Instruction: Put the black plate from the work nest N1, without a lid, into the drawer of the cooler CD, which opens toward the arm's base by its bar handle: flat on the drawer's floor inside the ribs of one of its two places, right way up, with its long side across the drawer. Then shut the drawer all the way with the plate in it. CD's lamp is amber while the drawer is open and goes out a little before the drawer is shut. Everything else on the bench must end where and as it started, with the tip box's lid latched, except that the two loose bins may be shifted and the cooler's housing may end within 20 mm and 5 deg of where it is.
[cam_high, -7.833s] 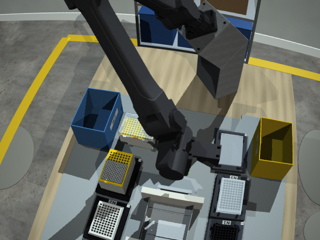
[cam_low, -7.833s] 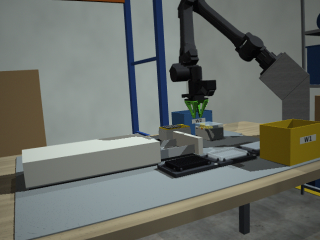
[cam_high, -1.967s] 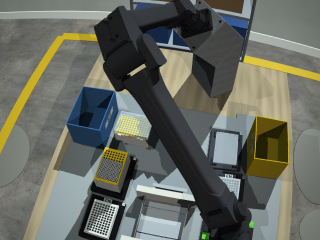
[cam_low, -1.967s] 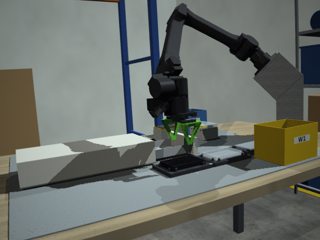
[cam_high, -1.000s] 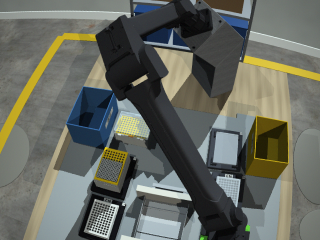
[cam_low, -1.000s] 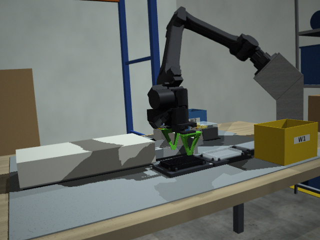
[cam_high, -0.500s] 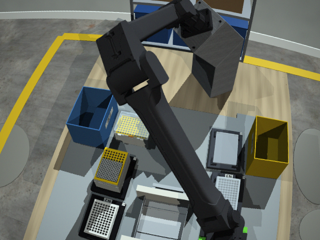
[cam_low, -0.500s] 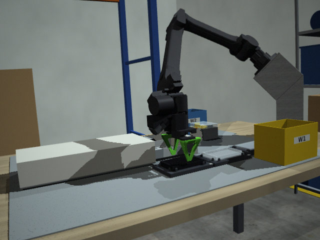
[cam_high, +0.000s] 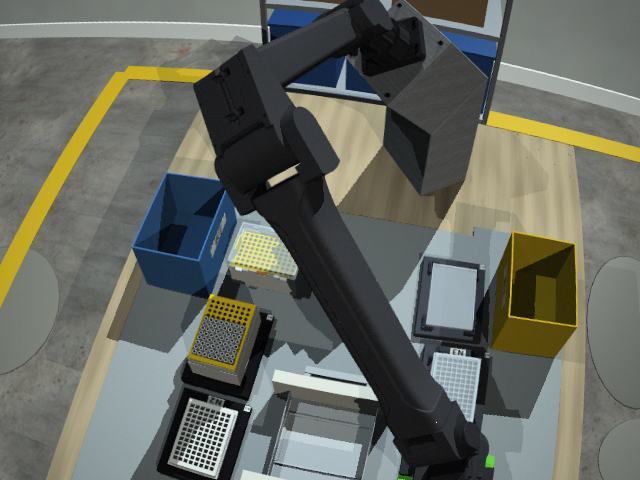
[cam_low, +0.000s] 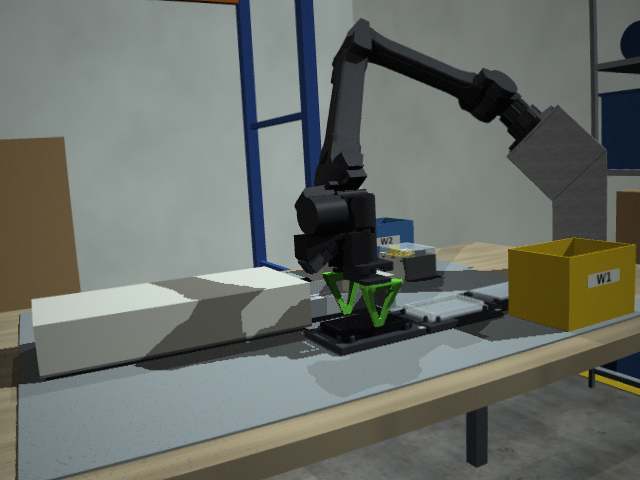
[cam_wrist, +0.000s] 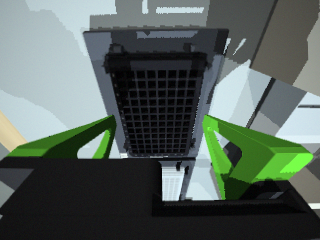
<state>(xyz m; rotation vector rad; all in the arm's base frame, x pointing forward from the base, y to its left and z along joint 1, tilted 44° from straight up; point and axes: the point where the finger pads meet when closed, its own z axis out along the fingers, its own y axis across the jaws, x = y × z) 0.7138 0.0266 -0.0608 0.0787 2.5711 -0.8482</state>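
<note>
Right now the black plate is 2 cm below my hand. The rest, counted from my hand: work nest N1 (3 cm below); then clear plate (17 cm behind, 4 cm to the left, 2 cm below); then drawer (4 cm behind, 19 cm to the right, 1 cm below).
</note>
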